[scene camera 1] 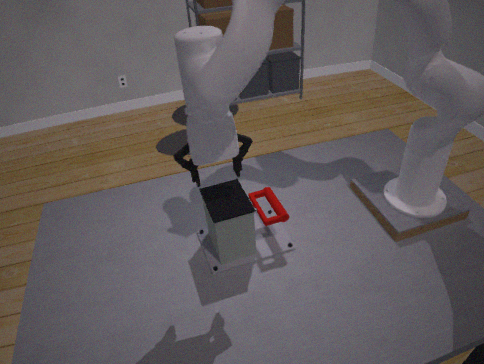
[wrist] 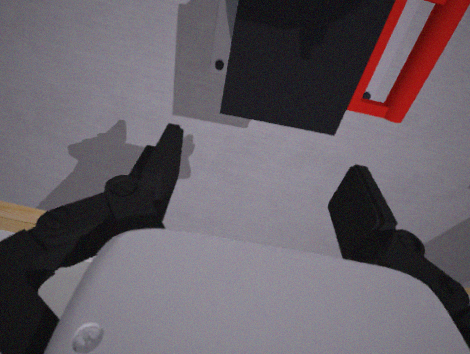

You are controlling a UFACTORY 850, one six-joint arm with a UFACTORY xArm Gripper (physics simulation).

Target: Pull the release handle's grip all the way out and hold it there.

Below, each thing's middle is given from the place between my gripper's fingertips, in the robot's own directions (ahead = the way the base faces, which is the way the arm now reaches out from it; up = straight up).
Labels:
Right now my hand is 27 cm above the base plate (scene camera 1: pixel 271 240), 7 cm past it and 4 cm to the left of it.

